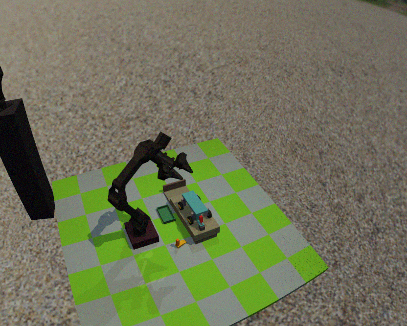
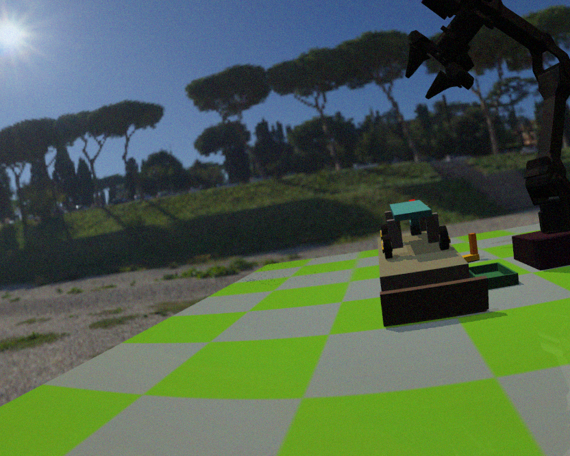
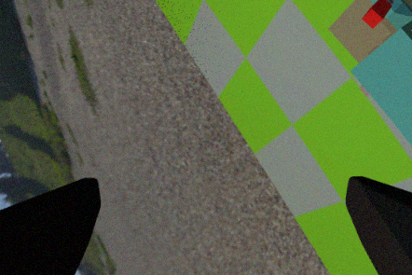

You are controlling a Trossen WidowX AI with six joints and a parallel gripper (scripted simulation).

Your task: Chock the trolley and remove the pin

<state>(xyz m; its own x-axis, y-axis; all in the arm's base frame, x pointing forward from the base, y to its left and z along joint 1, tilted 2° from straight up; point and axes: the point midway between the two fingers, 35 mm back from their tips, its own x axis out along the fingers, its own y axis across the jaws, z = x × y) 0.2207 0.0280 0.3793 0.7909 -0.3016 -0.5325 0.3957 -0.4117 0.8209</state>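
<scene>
Right now the yellow chock is 39 cm below my gripper tip, 9 cm to the right of it and 5 cm behind it. Also, from my gripper tip: teal trolley (30 cm below, 6 cm to the left, 6 cm ahead); red-headed stop pin (28 cm below, 7 cm ahead, 6 cm to the right); green tray (42 cm below, 13 cm to the left, 9 cm behind).
</scene>
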